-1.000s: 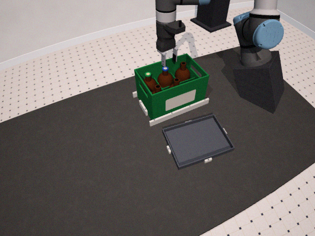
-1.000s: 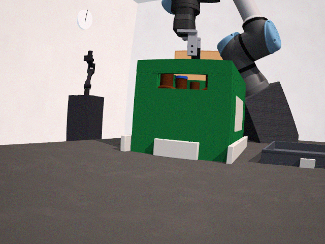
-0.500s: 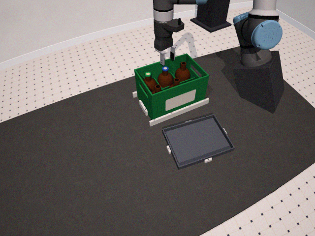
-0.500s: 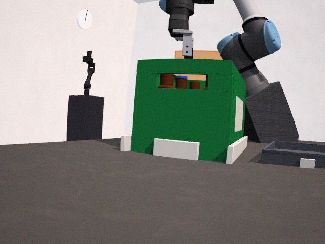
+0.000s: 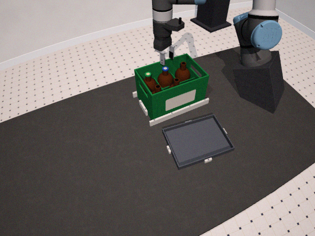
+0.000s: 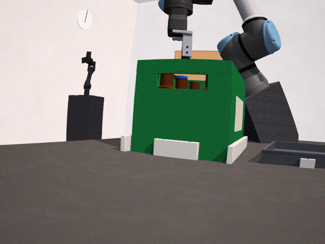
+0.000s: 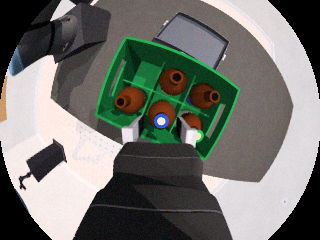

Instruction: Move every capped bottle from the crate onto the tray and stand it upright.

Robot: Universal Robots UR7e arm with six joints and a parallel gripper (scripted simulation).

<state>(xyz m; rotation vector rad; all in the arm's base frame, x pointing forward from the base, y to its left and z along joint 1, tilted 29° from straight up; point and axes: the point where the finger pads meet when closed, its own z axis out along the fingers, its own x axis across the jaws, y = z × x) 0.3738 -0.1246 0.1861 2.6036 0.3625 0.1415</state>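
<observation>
My hand is 14 cm above the blue-capped bottle and 1 cm to the left of it. From my hand the other things lie so: crate (14 cm below, 4 cm to the left, 1 cm ahead); grey tray (30 cm to the left, 21 cm below, 5 cm ahead); open bottle (14 cm below, 9 cm behind, 1 cm to the left).
</observation>
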